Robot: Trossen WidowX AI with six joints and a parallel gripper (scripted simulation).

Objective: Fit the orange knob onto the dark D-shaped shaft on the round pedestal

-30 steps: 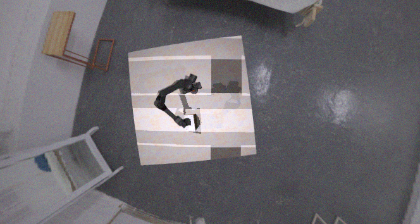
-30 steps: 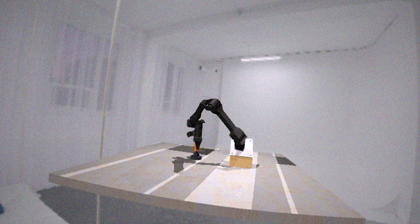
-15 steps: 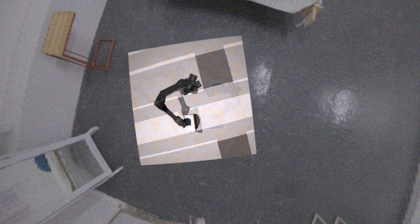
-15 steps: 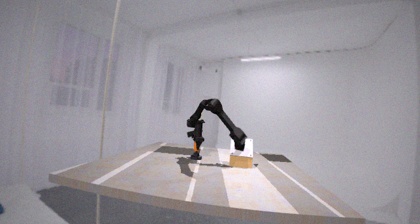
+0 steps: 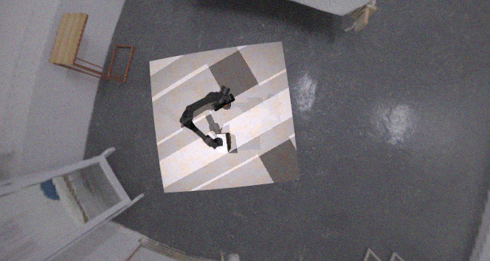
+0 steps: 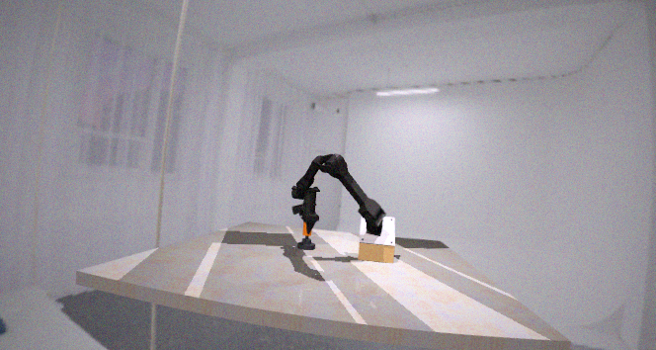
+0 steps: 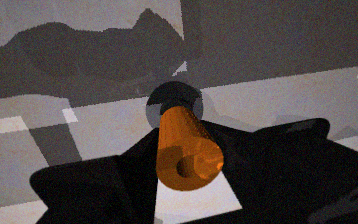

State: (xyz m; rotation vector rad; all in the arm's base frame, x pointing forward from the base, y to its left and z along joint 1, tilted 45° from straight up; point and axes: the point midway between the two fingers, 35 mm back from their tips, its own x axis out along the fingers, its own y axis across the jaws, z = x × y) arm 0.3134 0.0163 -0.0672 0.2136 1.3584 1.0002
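The orange knob is 2 cm above my gripper tip. From my gripper tip the other things lie so: dark round pedestal (4 cm below).
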